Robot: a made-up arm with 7 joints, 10 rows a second.
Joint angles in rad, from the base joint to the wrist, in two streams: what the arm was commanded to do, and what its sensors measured. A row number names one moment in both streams.
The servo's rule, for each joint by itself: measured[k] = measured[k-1] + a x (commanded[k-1-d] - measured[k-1]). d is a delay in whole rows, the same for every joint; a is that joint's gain. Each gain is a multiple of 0.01, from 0.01 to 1. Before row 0 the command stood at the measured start. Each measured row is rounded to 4 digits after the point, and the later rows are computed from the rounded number. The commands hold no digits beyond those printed.
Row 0, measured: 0.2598 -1.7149 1.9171 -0.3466 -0.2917 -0.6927 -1.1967
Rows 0 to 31, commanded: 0.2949 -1.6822 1.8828 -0.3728 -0.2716 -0.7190 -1.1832; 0.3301 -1.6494 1.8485 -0.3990 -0.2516 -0.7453 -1.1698; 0.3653 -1.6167 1.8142 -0.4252 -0.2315 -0.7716 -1.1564; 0.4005 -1.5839 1.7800 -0.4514 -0.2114 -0.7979 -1.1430; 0.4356 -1.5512 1.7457 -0.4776 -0.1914 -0.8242 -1.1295; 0.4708 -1.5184 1.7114 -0.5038 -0.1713 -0.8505 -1.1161; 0.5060 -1.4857 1.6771 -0.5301 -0.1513 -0.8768 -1.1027; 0.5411 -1.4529 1.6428 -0.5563 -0.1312 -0.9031 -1.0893; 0.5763 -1.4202 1.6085 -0.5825 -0.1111 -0.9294 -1.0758; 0.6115 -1.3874 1.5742 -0.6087 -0.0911 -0.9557 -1.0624; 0.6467 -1.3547 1.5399 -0.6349 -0.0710 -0.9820 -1.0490; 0.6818 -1.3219 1.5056 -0.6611 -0.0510 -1.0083 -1.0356; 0.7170 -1.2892 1.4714 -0.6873 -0.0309 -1.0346 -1.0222; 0.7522 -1.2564 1.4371 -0.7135 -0.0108 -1.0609 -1.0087; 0.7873 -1.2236 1.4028 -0.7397 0.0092 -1.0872 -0.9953; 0.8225 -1.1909 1.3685 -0.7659 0.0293 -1.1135 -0.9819; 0.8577 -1.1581 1.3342 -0.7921 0.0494 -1.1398 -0.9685; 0.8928 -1.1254 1.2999 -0.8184 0.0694 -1.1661 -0.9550; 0.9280 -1.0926 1.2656 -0.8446 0.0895 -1.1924 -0.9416; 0.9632 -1.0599 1.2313 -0.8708 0.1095 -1.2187 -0.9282; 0.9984 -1.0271 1.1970 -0.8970 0.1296 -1.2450 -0.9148; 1.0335 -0.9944 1.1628 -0.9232 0.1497 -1.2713 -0.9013; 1.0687 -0.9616 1.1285 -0.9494 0.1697 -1.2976 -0.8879; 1.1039 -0.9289 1.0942 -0.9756 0.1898 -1.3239 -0.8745; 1.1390 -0.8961 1.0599 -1.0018 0.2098 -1.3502 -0.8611; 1.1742 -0.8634 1.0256 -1.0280 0.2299 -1.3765 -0.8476; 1.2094 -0.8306 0.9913 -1.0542 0.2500 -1.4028 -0.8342; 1.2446 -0.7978 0.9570 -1.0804 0.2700 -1.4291 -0.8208; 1.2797 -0.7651 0.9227 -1.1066 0.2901 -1.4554 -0.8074; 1.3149 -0.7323 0.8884 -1.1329 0.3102 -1.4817 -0.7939; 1.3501 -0.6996 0.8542 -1.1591 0.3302 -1.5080 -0.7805; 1.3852 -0.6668 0.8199 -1.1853 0.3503 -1.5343 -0.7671
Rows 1 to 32, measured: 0.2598 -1.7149 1.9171 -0.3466 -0.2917 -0.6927 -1.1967; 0.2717 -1.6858 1.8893 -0.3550 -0.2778 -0.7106 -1.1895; 0.2916 -1.6534 1.8563 -0.3691 -0.2597 -0.7342 -1.1791; 0.3167 -1.6207 1.8222 -0.3871 -0.2402 -0.7596 -1.1671; 0.3452 -1.5879 1.7880 -0.4077 -0.2203 -0.7856 -1.1543; 0.3759 -1.5552 1.7537 -0.4301 -0.2004 -0.8118 -1.1412; 0.4082 -1.5224 1.7194 -0.4537 -0.1803 -0.8381 -1.1279; 0.4415 -1.4897 1.6851 -0.4781 -0.1603 -0.8644 -1.1145; 0.4754 -1.4569 1.6508 -0.5031 -0.1402 -0.8907 -1.1011; 0.5097 -1.4242 1.6165 -0.5285 -0.1201 -0.9170 -1.0877; 0.5443 -1.3914 1.5822 -0.5542 -0.1001 -0.9433 -1.0743; 0.5791 -1.3587 1.5479 -0.5800 -0.0800 -0.9696 -1.0609; 0.6140 -1.3259 1.5136 -0.6060 -0.0600 -0.9959 -1.0475; 0.6490 -1.2932 1.4794 -0.6320 -0.0399 -1.0222 -1.0341; 0.6841 -1.2604 1.4451 -0.6581 -0.0198 -1.0485 -1.0206; 0.7192 -1.2276 1.4108 -0.6842 0.0002 -1.0748 -1.0072; 0.7543 -1.1949 1.3765 -0.7103 0.0203 -1.1011 -0.9938; 0.7895 -1.1621 1.3422 -0.7365 0.0404 -1.1274 -0.9804; 0.8246 -1.1294 1.3079 -0.7627 0.0604 -1.1537 -0.9669; 0.8598 -1.0966 1.2736 -0.7889 0.0805 -1.1800 -0.9535; 0.8950 -1.0639 1.2393 -0.8151 0.1005 -1.2063 -0.9401; 0.9302 -1.0311 1.2050 -0.8413 0.1206 -1.2326 -0.9267; 0.9653 -0.9984 1.1708 -0.8675 0.1407 -1.2589 -0.9132; 1.0005 -0.9656 1.1365 -0.8937 0.1607 -1.2852 -0.8998; 1.0357 -0.9329 1.1022 -0.9199 0.1808 -1.3115 -0.8864; 1.0708 -0.9001 1.0679 -0.9461 0.2008 -1.3378 -0.8730; 1.1060 -0.8674 1.0336 -0.9723 0.2209 -1.3641 -0.8595; 1.1412 -0.8346 0.9993 -0.9985 0.2410 -1.3904 -0.8461; 1.1764 -0.8018 0.9650 -1.0247 0.2610 -1.4167 -0.8327; 1.2115 -0.7691 0.9307 -1.0509 0.2811 -1.4430 -0.8193; 1.2467 -0.7363 0.8964 -1.0771 0.3012 -1.4693 -0.8058; 1.2819 -0.7036 0.8622 -1.1033 0.3212 -1.4956 -0.7924
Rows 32 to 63, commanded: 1.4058 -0.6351 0.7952 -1.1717 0.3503 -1.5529 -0.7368; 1.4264 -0.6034 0.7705 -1.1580 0.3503 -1.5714 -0.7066; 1.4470 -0.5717 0.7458 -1.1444 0.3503 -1.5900 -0.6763; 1.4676 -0.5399 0.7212 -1.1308 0.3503 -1.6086 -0.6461; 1.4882 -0.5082 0.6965 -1.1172 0.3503 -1.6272 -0.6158; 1.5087 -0.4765 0.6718 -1.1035 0.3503 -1.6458 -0.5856; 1.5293 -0.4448 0.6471 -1.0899 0.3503 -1.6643 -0.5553; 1.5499 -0.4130 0.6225 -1.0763 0.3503 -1.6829 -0.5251; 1.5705 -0.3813 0.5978 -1.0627 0.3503 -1.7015 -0.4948; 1.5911 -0.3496 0.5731 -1.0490 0.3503 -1.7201 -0.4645; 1.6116 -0.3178 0.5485 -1.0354 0.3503 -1.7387 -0.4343; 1.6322 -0.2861 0.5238 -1.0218 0.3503 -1.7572 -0.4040; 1.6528 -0.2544 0.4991 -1.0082 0.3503 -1.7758 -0.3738; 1.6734 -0.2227 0.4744 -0.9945 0.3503 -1.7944 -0.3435; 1.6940 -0.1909 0.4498 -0.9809 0.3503 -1.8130 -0.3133; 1.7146 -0.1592 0.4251 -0.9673 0.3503 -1.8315 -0.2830; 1.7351 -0.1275 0.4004 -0.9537 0.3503 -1.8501 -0.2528; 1.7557 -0.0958 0.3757 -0.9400 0.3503 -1.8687 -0.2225; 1.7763 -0.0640 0.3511 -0.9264 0.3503 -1.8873 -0.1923; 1.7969 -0.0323 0.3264 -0.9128 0.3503 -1.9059 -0.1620; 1.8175 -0.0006 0.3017 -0.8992 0.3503 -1.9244 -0.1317; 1.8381 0.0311 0.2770 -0.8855 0.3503 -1.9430 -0.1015; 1.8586 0.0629 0.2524 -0.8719 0.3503 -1.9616 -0.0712; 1.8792 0.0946 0.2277 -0.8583 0.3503 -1.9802 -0.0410; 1.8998 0.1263 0.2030 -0.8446 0.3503 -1.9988 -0.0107; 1.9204 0.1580 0.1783 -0.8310 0.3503 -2.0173 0.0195; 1.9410 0.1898 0.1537 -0.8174 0.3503 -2.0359 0.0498; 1.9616 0.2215 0.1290 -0.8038 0.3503 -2.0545 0.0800; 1.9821 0.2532 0.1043 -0.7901 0.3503 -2.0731 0.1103; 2.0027 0.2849 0.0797 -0.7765 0.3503 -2.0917 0.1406; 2.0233 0.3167 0.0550 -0.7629 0.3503 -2.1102 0.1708; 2.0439 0.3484 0.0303 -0.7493 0.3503 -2.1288 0.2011
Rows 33 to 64, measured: 1.3170 -0.6708 0.8279 -1.1295 0.3413 -1.5219 -0.7790; 1.3472 -0.6390 0.8014 -1.1430 0.3475 -1.5430 -0.7566; 1.3741 -0.6073 0.7764 -1.1478 0.3494 -1.5623 -0.7301; 1.3989 -0.5756 0.7516 -1.1467 0.3500 -1.5811 -0.7016; 1.4223 -0.5438 0.7270 -1.1416 0.3502 -1.5998 -0.6722; 1.4447 -0.5121 0.7023 -1.1338 0.3503 -1.6184 -0.6423; 1.4665 -0.4804 0.6776 -1.1241 0.3503 -1.6370 -0.6122; 1.4879 -0.4487 0.6529 -1.1132 0.3503 -1.6556 -0.5820; 1.5090 -0.4169 0.6283 -1.1014 0.3503 -1.6742 -0.5518; 1.5299 -0.3852 0.6036 -1.0890 0.3503 -1.6928 -0.5216; 1.5507 -0.3535 0.5789 -1.0762 0.3503 -1.7114 -0.4913; 1.5714 -0.3217 0.5543 -1.0631 0.3503 -1.7300 -0.4611; 1.5921 -0.2900 0.5296 -1.0499 0.3503 -1.7485 -0.4308; 1.6127 -0.2583 0.5049 -1.0366 0.3503 -1.7671 -0.4006; 1.6333 -0.2266 0.4802 -1.0231 0.3503 -1.7857 -0.3703; 1.6539 -0.1948 0.4556 -1.0096 0.3503 -1.8043 -0.3401; 1.6745 -0.1631 0.4309 -0.9961 0.3503 -1.8228 -0.3098; 1.6951 -0.1314 0.4062 -0.9825 0.3503 -1.8414 -0.2796; 1.7157 -0.0997 0.3815 -0.9689 0.3503 -1.8600 -0.2493; 1.7363 -0.0679 0.3569 -0.9553 0.3503 -1.8786 -0.2191; 1.7569 -0.0362 0.3322 -0.9417 0.3503 -1.8972 -0.1888; 1.7775 -0.0045 0.3075 -0.9281 0.3503 -1.9157 -0.1585; 1.7981 0.0272 0.2828 -0.9145 0.3503 -1.9343 -0.1283; 1.8187 0.0590 0.2582 -0.9009 0.3503 -1.9529 -0.0980; 1.8393 0.0907 0.2335 -0.8873 0.3503 -1.9715 -0.0678; 1.8599 0.1224 0.2088 -0.8736 0.3503 -1.9901 -0.0375; 1.8805 0.1541 0.1841 -0.8600 0.3503 -2.0086 -0.0073; 1.9011 0.1859 0.1595 -0.8464 0.3503 -2.0272 0.0230; 1.9217 0.2176 0.1348 -0.8328 0.3503 -2.0458 0.0532; 1.9422 0.2493 0.1101 -0.8191 0.3503 -2.0644 0.0835; 1.9628 0.2810 0.0855 -0.8055 0.3503 -2.0830 0.1138; 1.9834 0.3128 0.0608 -0.7919 0.3503 -2.1015 0.1440
